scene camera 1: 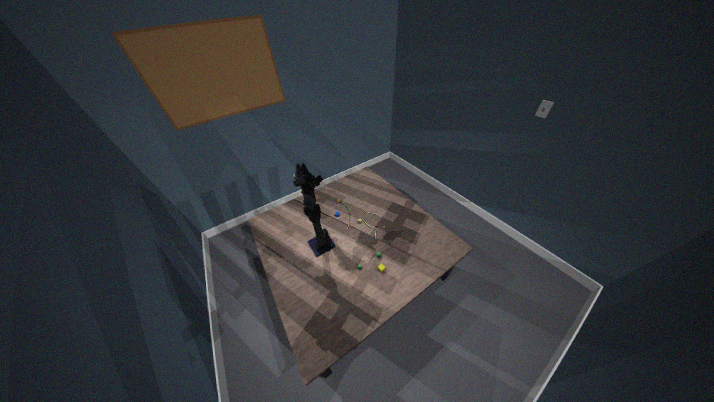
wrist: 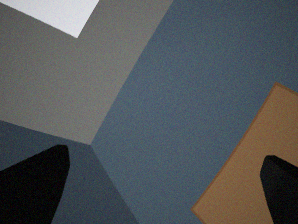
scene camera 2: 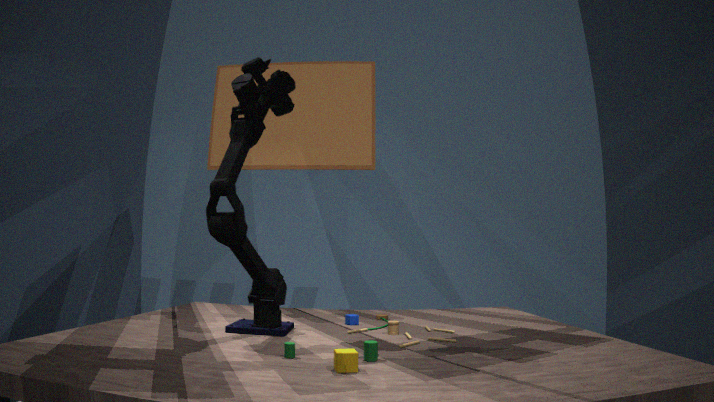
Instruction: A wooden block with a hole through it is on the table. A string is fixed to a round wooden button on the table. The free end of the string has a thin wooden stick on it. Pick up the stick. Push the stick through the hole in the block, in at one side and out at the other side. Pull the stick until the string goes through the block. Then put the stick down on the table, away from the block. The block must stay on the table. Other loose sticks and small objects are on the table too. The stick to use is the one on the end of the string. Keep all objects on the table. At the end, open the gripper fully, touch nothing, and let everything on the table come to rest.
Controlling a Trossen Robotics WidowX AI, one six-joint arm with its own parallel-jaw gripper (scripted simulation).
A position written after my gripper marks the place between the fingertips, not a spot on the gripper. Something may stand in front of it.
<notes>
My gripper (scene camera 2: pixel 277 70) is open, with nothing in its grasp.
My gripper is seen too in the wrist view (wrist: pixel 169 163).
</notes>
